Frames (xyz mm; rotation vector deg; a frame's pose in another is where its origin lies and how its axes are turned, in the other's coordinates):
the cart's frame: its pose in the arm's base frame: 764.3 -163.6 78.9 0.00 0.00 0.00
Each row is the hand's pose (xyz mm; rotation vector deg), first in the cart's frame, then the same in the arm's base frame.
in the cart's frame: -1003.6 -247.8 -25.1 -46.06 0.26 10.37
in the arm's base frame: -239.3 -411.4 53.8 -46.06 0.26 10.37
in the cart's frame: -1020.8 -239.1 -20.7 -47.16 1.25 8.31
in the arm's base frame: -256.5 -402.7 58.2 -47.16 1.25 8.31
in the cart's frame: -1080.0 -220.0 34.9 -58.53 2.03 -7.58
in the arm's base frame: -315.7 -383.6 113.8 -58.53 2.03 -7.58
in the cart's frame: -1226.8 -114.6 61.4 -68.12 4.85 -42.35
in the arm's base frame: -462.5 -278.2 140.3 -68.12 4.85 -42.35
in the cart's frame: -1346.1 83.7 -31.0 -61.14 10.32 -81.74
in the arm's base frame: -581.8 -79.9 47.9 -61.14 10.32 -81.74
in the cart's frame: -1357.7 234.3 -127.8 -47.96 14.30 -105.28
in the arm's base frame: -593.4 70.7 -48.9 -47.96 14.30 -105.28
